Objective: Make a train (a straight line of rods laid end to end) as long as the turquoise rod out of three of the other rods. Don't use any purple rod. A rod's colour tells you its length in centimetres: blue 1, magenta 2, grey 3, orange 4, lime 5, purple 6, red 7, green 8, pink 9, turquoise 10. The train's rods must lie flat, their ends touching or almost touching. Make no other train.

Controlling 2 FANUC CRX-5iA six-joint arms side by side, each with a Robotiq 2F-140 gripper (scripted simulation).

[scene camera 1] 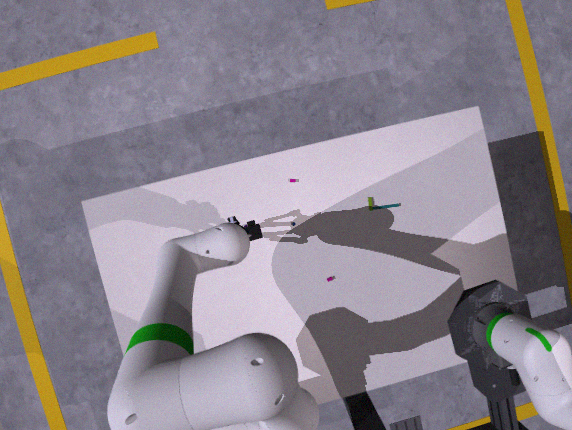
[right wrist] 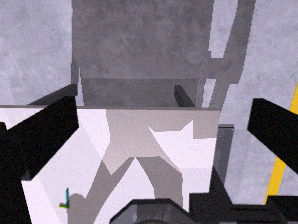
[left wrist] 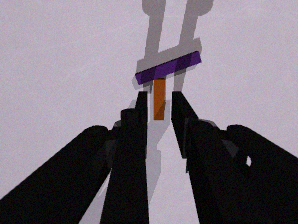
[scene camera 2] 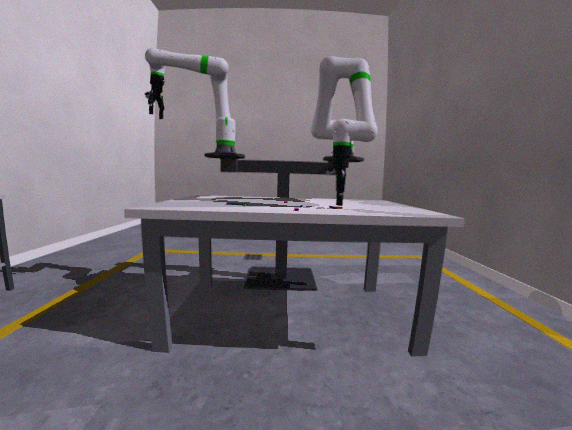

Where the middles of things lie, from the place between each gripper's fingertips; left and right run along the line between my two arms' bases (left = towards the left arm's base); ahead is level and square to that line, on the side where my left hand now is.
I see my left gripper 50 mm above the purple rod [left wrist: 193,58], 30 mm to the left of it and 10 mm past it.
Right now the purple rod is 43 cm ahead of my right hand, 117 cm to the left of it and 57 cm below it.
